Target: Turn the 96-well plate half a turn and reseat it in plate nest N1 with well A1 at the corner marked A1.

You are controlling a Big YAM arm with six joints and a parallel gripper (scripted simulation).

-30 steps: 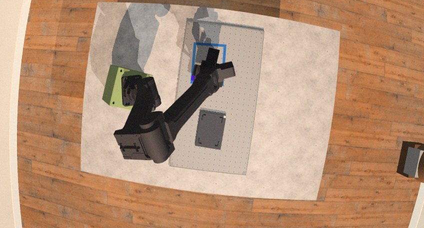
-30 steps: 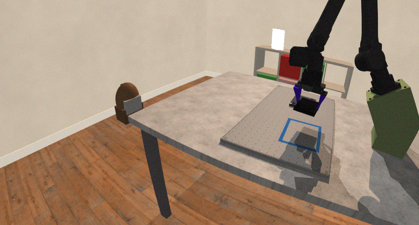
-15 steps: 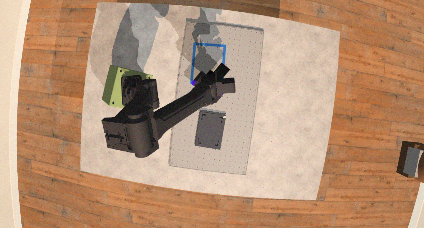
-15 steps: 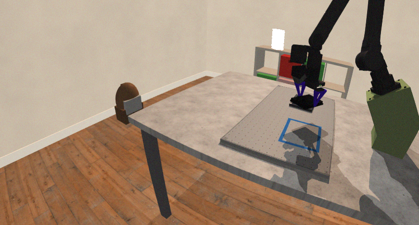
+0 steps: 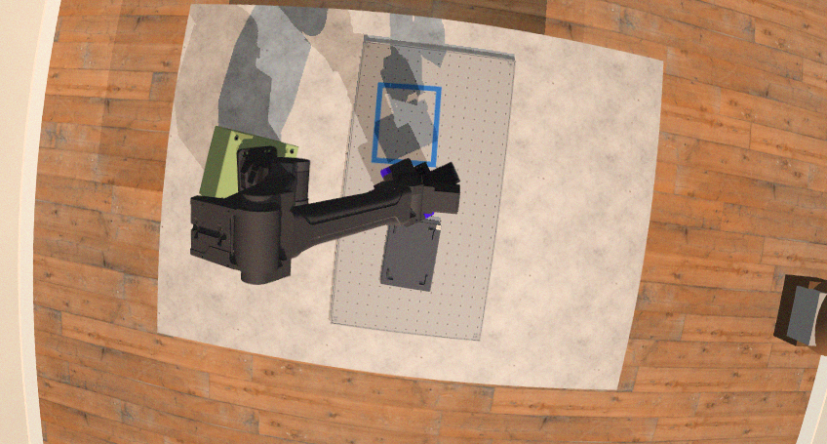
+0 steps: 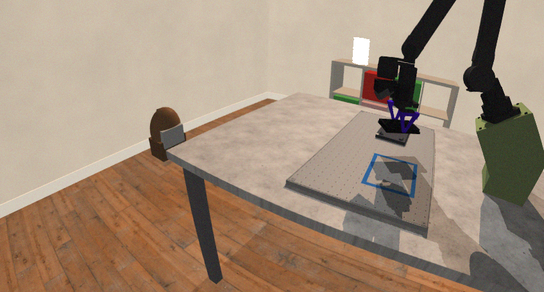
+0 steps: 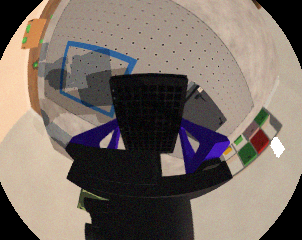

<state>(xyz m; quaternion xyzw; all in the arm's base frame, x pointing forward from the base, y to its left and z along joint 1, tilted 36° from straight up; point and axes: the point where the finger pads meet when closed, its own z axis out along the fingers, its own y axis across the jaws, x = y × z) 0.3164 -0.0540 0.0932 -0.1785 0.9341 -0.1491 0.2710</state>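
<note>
The grey plate nest N1 is 10 mm behind my hand, 150 mm to the right of it and 90 mm below it. The rest, counted from my hand: black 96-well plate: right at my hand.
</note>
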